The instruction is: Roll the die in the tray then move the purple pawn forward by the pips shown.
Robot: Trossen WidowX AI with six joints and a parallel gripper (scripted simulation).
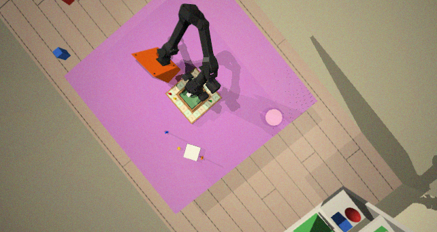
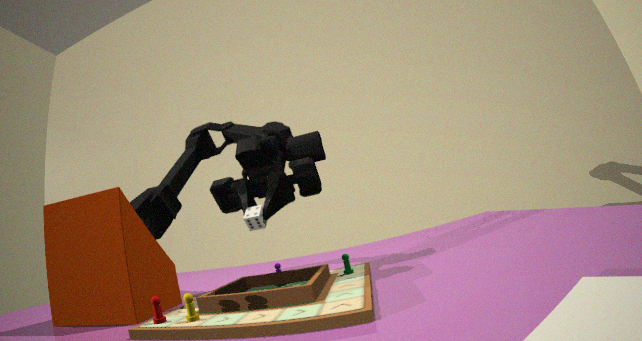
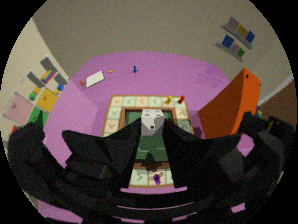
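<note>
The white die is right at my gripper tip. From my gripper tip the other things lie so: yellow pawn 10 cm to the right, 10 cm below, 7 cm behind; green tray 12 cm below; purple pawn 12 cm to the left, 10 cm below, 1 cm behind.
</note>
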